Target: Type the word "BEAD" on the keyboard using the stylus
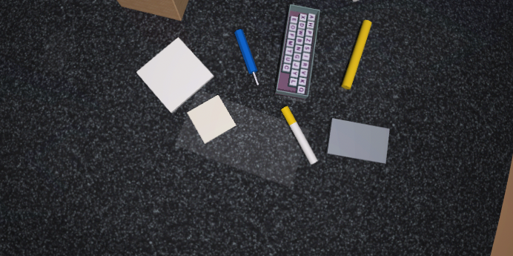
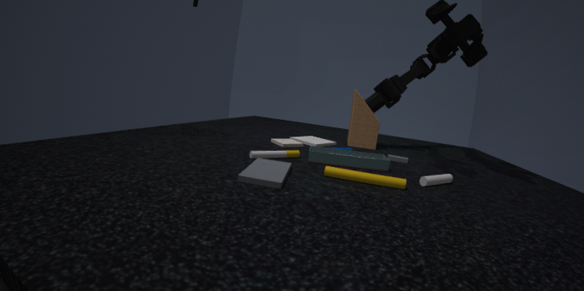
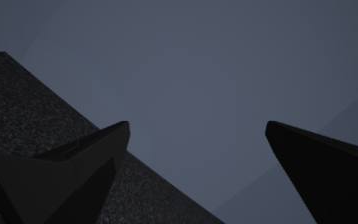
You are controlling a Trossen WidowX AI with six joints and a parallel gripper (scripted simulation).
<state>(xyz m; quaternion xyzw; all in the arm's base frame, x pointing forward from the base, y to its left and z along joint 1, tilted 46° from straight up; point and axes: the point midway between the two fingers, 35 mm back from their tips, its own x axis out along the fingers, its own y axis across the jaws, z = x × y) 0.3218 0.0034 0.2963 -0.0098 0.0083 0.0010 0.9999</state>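
Now: the blue stylus 360 mm below my gripper tip, 310 mm to the right of it and 80 mm behind it. Round my gripper tip: yellow rod (360 mm below, 200 mm to the right, 110 mm ahead); then white cylinder (360 mm below, 50 mm ahead, 40 mm to the right); then small grey block (370 mm below, 140 mm behind, 110 mm to the right).
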